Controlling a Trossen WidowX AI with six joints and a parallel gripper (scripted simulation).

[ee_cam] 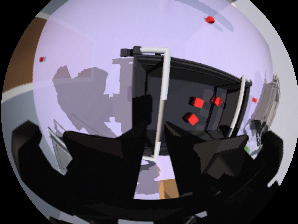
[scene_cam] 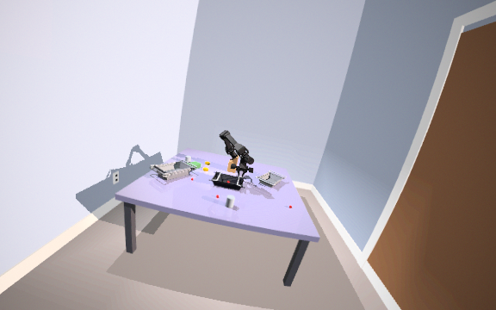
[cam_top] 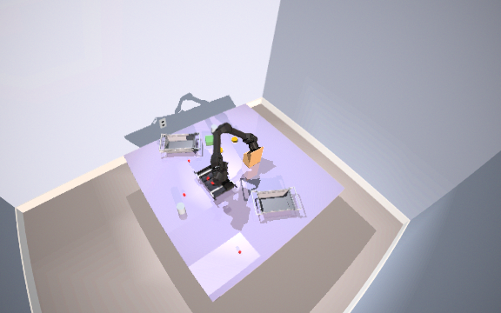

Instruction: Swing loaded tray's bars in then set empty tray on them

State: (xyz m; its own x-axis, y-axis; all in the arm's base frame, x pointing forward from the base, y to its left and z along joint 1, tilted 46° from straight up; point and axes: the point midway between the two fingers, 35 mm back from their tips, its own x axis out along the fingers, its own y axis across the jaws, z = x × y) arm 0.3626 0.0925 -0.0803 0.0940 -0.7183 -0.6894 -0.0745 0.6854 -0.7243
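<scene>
My gripper tip is 28 cm to the right of the grey tray, 27 cm past it and 4 cm above it. Also, from my gripper tip: green block (48 cm to the right, 19 cm behind, 7 cm below).
</scene>
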